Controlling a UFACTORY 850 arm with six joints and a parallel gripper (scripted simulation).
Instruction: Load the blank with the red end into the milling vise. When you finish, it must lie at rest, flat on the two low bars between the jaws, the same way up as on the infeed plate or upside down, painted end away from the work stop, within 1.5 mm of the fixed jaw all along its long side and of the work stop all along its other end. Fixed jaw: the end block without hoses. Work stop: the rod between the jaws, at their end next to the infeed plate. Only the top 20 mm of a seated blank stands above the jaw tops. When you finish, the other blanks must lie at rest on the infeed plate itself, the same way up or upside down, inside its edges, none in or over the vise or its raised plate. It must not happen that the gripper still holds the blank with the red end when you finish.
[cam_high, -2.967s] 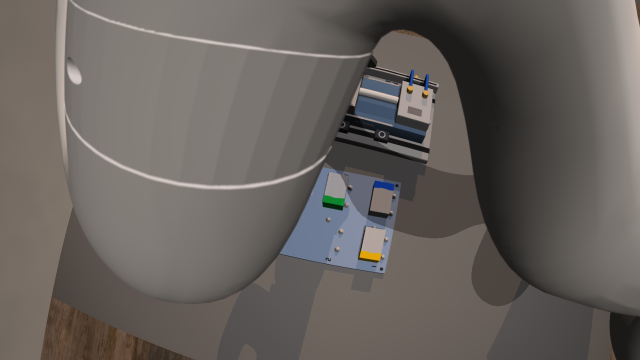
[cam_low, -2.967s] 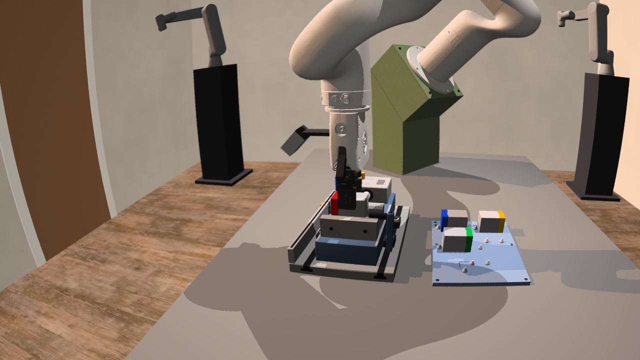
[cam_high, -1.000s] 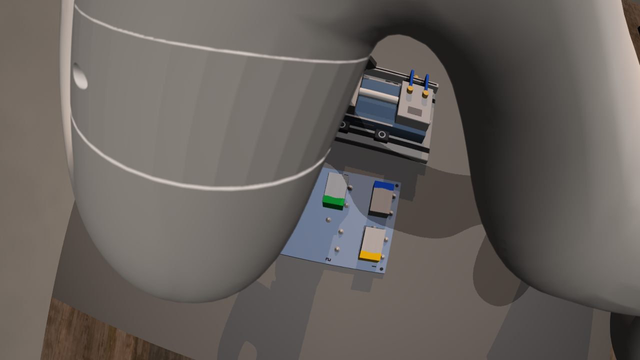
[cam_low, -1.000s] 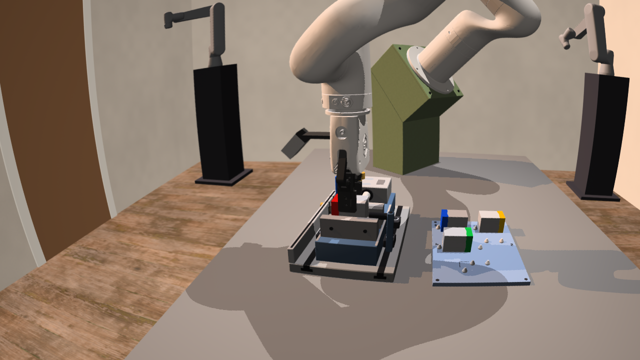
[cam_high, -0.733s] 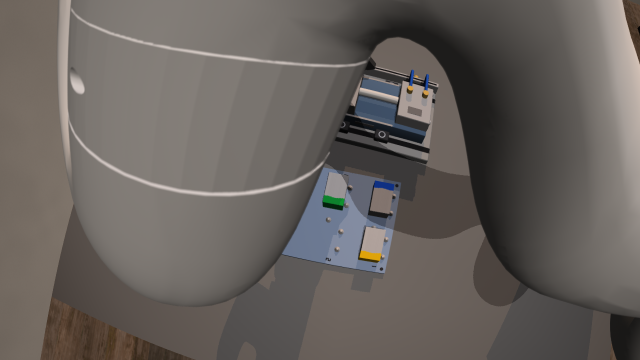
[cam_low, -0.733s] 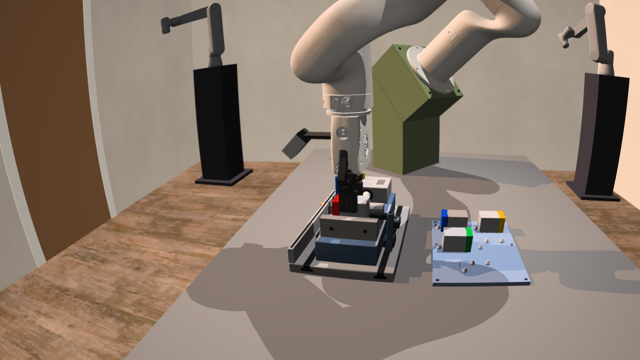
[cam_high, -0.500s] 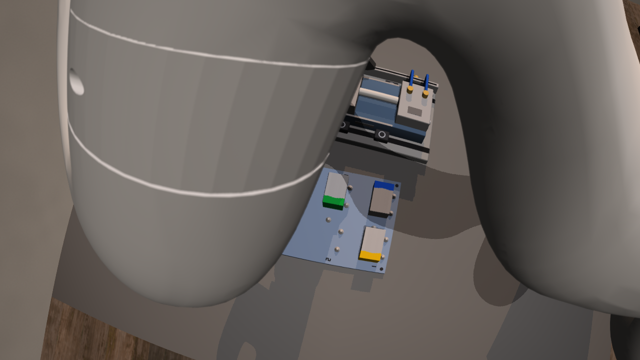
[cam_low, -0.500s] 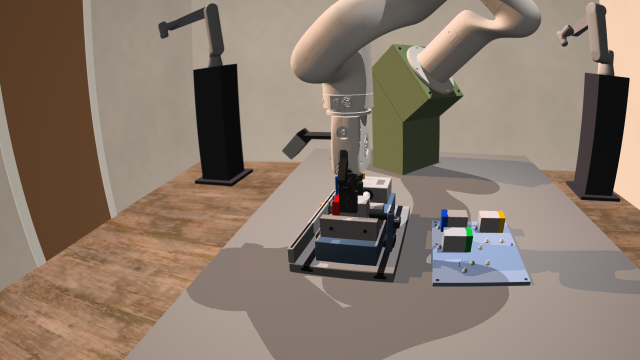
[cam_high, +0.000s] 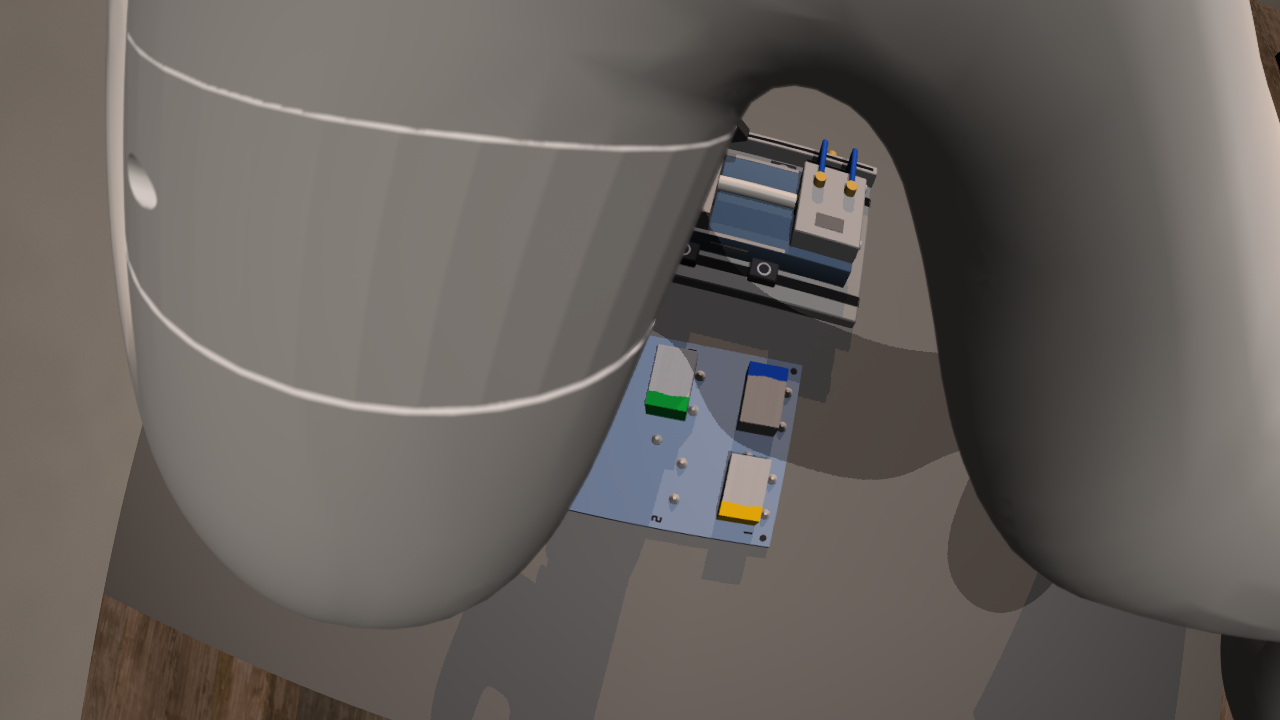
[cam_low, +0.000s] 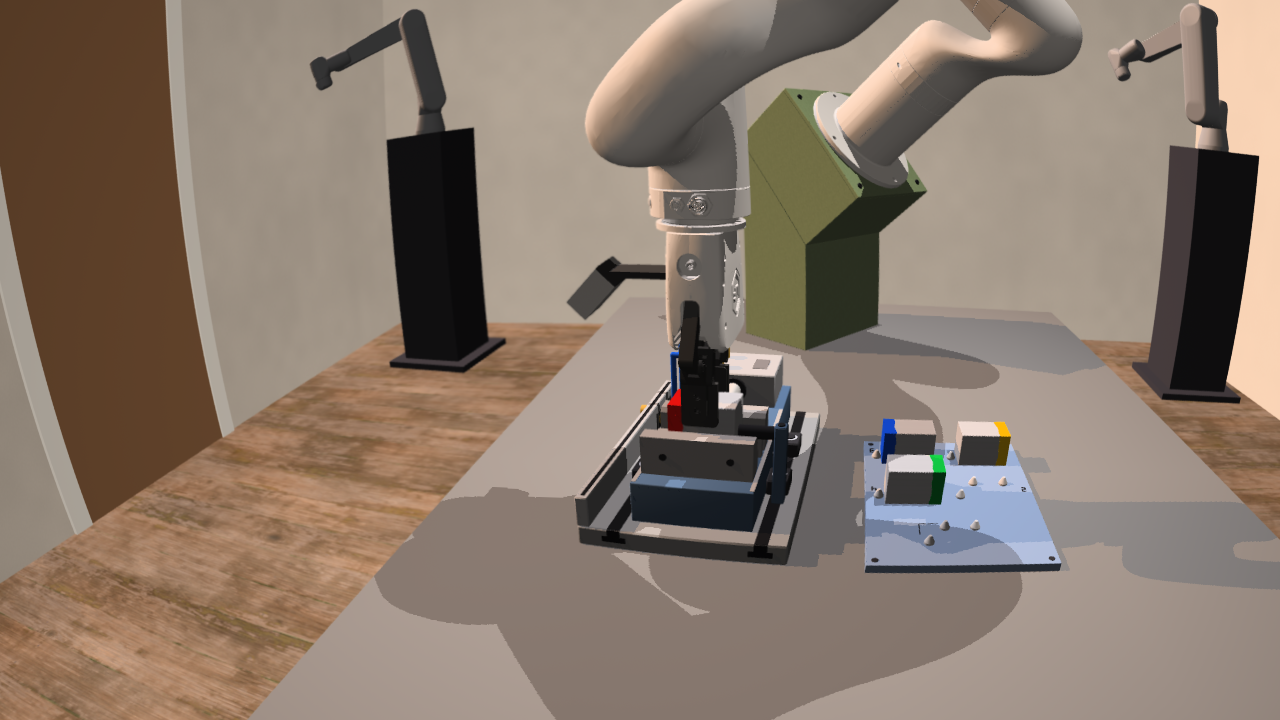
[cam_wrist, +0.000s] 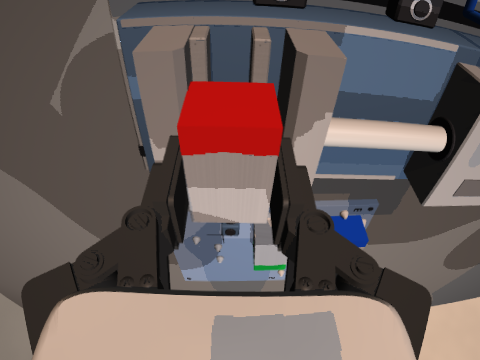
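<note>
The red-ended blank is 20 mm below my hand. Round my hand: moving jaw 40 mm behind, 50 mm below; ram rod 90 mm behind, 50 mm below; fixed jaw 30 mm ahead, 50 mm below.
</note>
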